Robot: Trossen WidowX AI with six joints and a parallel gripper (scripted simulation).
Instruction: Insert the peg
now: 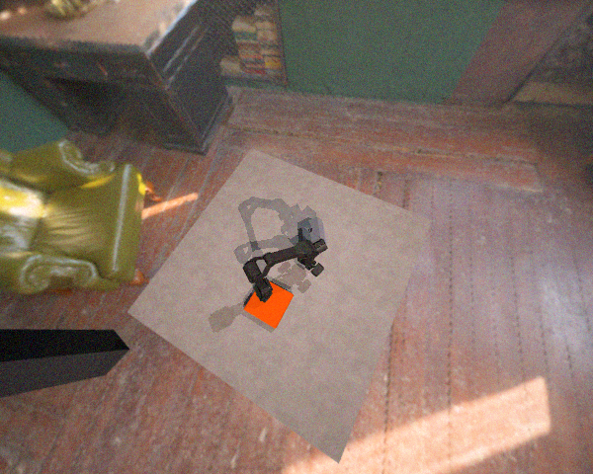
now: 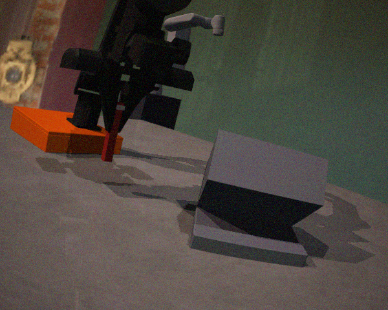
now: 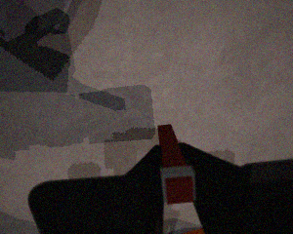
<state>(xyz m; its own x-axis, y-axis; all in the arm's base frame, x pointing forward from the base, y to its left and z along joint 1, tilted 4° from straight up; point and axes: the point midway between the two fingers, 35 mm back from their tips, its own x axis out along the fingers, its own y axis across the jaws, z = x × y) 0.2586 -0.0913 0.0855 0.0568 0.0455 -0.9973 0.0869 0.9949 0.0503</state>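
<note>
My gripper tip is 18 cm short of the grey sloped panel, 9 cm to the right of it and 1 cm above it. Also, from my gripper tip: red square peg 2 cm above; grey foot 19 cm ahead, 8 cm to the left, 7 cm below.
</note>
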